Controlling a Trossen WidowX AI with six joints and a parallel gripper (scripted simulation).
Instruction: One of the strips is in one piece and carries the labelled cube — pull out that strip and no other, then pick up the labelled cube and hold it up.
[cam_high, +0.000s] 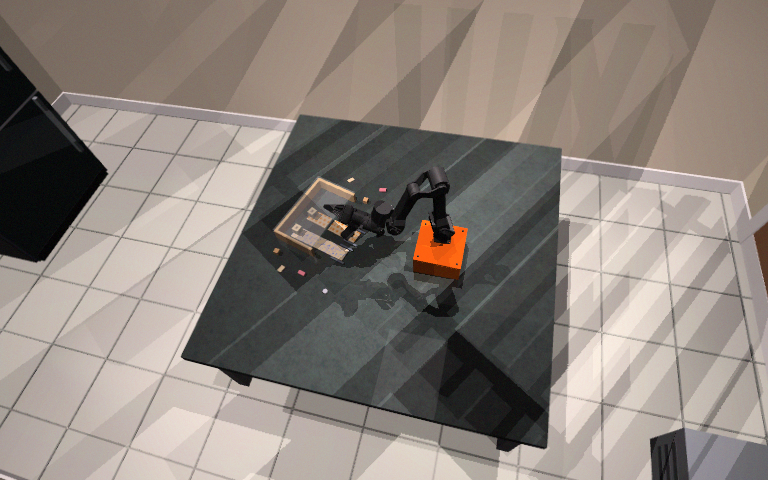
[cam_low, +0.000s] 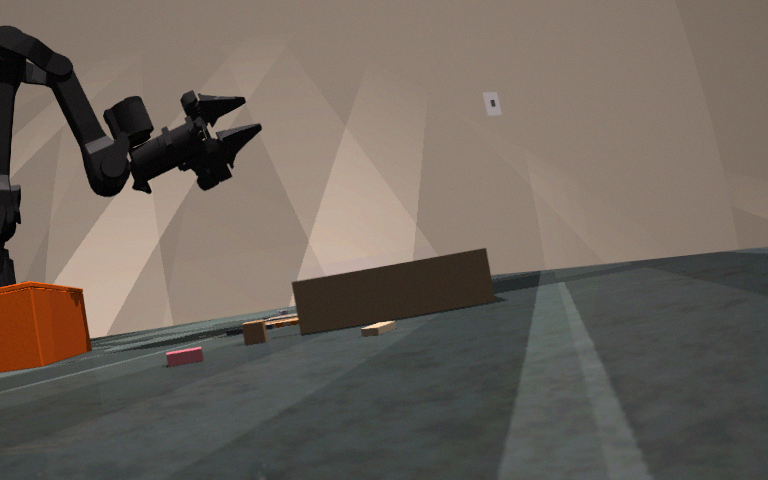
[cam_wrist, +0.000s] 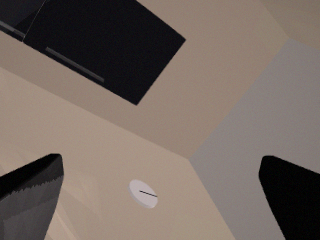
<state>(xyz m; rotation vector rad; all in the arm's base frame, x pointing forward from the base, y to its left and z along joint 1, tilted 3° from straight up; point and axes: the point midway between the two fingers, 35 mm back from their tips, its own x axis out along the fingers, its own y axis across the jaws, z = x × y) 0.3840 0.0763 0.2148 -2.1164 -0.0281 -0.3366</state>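
My gripper tip is now 11 cm to the left of the orange-dotted strip and 33 cm above it.
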